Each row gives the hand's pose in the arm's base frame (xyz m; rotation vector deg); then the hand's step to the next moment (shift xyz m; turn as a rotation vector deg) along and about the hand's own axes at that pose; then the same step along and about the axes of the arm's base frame.
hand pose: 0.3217 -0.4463 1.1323 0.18 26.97 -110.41
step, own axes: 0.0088 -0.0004 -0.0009 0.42 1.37 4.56
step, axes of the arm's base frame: -0.0041 -0.0074 -0.0026 2.03 -2.29 3.67
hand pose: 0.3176 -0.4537 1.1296 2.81 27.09 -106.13
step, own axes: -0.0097 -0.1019 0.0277 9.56 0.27 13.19
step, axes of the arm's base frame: -0.0851 0.0251 0.0581 -0.31 -13.25 9.48
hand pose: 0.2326 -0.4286 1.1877 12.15 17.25 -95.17
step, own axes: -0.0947 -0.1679 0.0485 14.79 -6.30 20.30
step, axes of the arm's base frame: -0.1542 0.0898 0.0876 -7.15 -19.82 15.05
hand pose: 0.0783 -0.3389 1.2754 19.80 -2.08 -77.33
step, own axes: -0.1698 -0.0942 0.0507 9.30 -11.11 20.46
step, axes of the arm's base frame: -0.1391 0.1348 0.0524 -12.99 -15.45 14.87
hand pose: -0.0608 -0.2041 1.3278 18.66 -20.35 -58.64
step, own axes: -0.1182 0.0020 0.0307 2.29 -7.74 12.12
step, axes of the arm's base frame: -0.0677 0.1009 0.0124 -10.11 -6.91 7.89
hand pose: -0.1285 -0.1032 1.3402 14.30 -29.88 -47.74
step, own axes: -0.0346 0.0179 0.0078 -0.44 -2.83 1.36
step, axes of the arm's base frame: -0.0120 0.0378 0.0021 -2.77 -1.53 -0.15
